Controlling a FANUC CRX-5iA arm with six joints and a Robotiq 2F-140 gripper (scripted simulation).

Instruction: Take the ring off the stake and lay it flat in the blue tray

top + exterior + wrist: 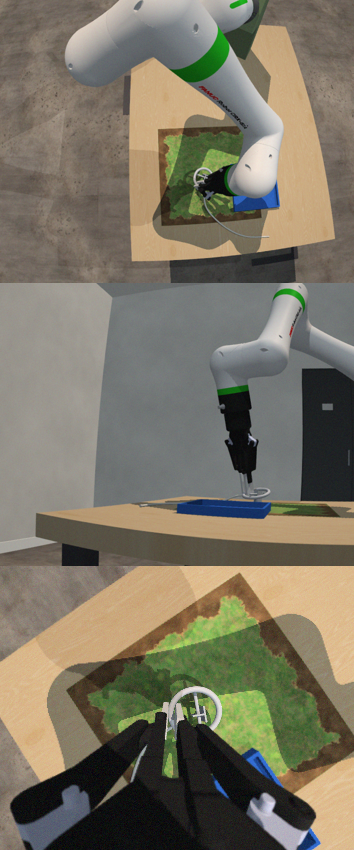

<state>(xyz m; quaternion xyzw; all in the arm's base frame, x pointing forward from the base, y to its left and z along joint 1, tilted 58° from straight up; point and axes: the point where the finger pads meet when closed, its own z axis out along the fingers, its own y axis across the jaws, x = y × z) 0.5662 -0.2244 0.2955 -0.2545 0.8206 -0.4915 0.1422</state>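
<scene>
Right now my hand is 100 mm short of the blue tray, 200 mm to the right of it and 60 mm above it. From my hand the other things lie so: grey stake 30 mm behind, 40 mm to the left, 50 mm below; then green mat 40 mm behind, 60 mm to the left, 80 mm below; then ring 20 mm behind, 30 mm to the left, 30 mm below.
</scene>
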